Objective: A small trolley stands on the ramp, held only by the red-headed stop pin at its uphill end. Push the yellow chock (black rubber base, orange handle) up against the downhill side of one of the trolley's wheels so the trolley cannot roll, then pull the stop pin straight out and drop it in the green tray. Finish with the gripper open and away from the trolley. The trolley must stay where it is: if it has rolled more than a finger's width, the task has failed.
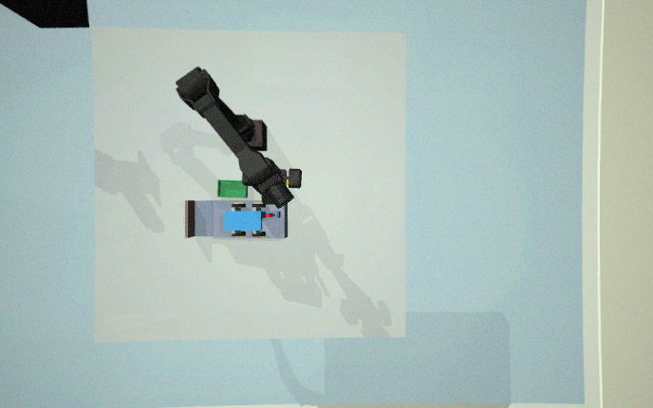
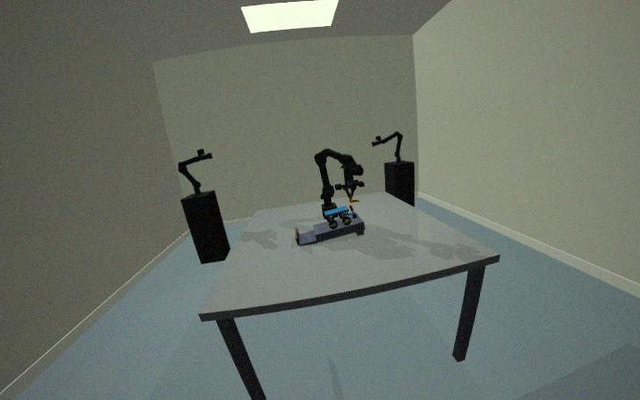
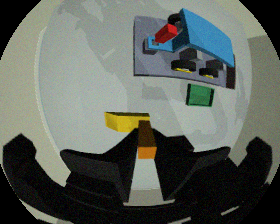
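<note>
Now: the red-headed stop pin 13 cm ahead of my gripper tip, 5 cm below it and 3 cm to the right of it. Round my gripper tip: yellow chock (2 cm to the left, 1 cm below); grey ramp (14 cm to the right, 14 cm ahead, 13 cm below); blue trolley (14 cm ahead, 13 cm to the right, 6 cm below).
</note>
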